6 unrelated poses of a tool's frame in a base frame.
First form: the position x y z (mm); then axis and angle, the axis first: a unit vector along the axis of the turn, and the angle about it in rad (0 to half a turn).
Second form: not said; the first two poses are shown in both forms.
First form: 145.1 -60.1 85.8 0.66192 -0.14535 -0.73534 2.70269
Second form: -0.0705 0.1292 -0.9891 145.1; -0.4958 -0.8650 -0.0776 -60.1; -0.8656 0.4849 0.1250 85.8; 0 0 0 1
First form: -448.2 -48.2 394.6 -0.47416 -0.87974 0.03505 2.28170
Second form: -0.2810 0.6628 -0.6941 -448.2; 0.7159 0.6264 0.3084 -48.2; 0.6392 -0.4103 -0.6505 394.6; 0 0 0 1
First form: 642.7 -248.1 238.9 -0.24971 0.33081 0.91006 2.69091
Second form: -0.7817 -0.5534 -0.2877 642.7; 0.2394 -0.6922 0.6808 -248.1; -0.5759 0.4633 0.6736 238.9; 0 0 0 1
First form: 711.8 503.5 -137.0 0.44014 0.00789 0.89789 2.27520
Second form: -0.3284 -0.6785 0.6571 711.8; 0.6899 -0.6475 -0.3237 503.5; 0.6451 0.3471 0.6807 -137.0; 0 0 0 1
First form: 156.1 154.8 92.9 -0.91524 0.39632 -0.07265 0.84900
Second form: 0.9449 -0.0685 0.3200 156.1; -0.1776 0.7140 0.6772 154.8; -0.2749 -0.6968 0.6625 92.9; 0 0 0 1
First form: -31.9 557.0 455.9 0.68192 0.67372 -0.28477 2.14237
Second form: 0.1756 0.9475 0.2674 -31.9; 0.4684 0.1585 -0.8692 557.0; -0.8659 0.2779 -0.4160 455.9; 0 0 0 1
